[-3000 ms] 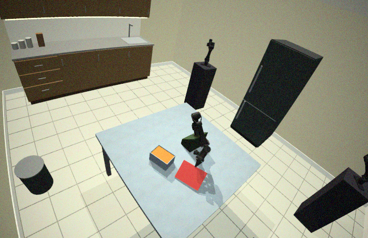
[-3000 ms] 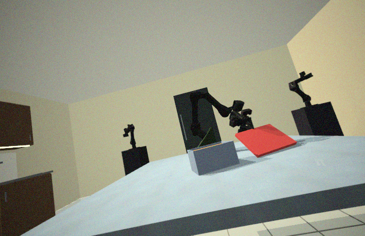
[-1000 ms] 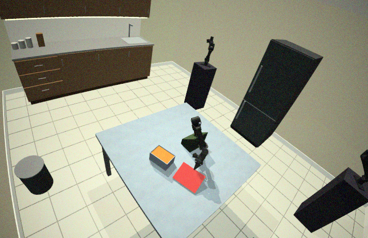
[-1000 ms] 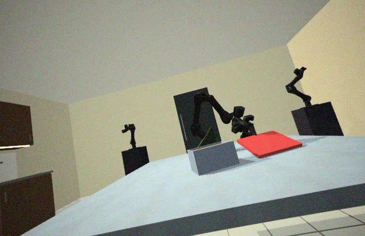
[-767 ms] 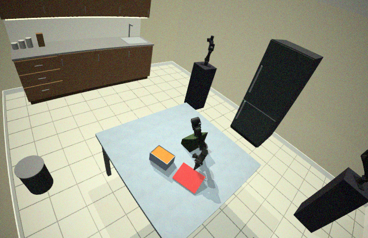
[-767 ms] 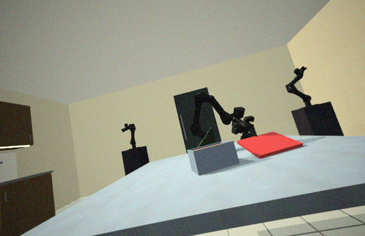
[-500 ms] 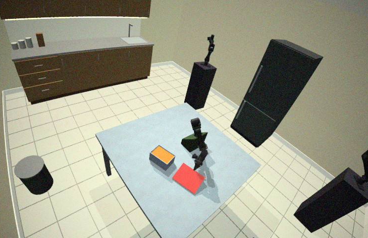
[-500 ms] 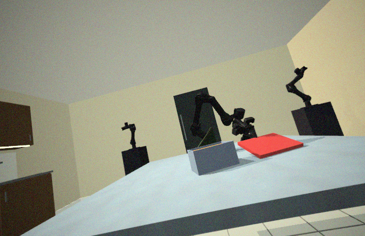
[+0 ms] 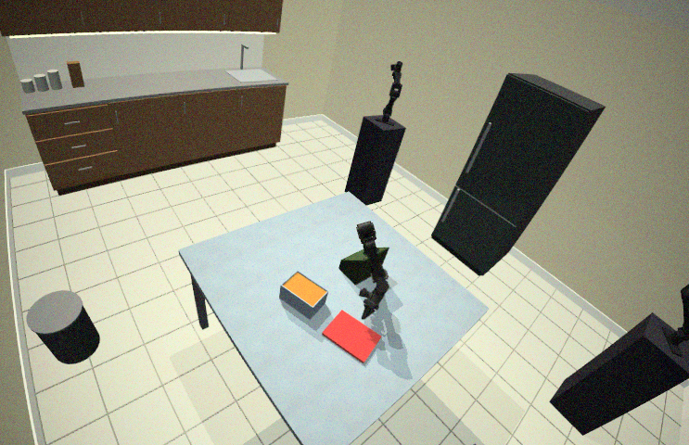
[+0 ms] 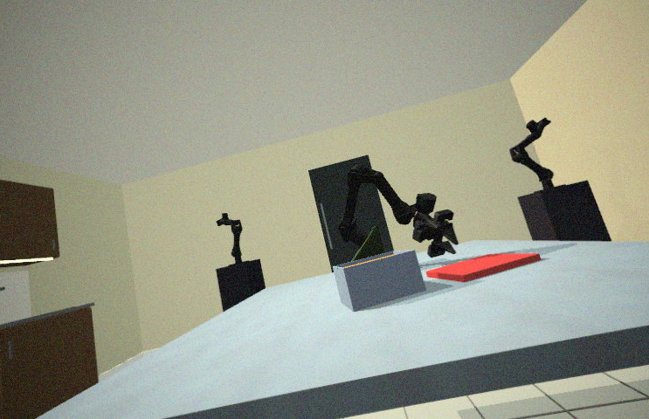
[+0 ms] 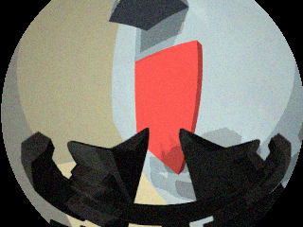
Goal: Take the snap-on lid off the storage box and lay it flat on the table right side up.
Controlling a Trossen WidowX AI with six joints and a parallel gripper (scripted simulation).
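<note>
My gripper tip is 70 mm short of the red lid, 30 mm to the right of it and 50 mm above it. Also, from my gripper tip: grey storage box: 170 mm ahead, 270 mm to the right, 10 mm below.
</note>
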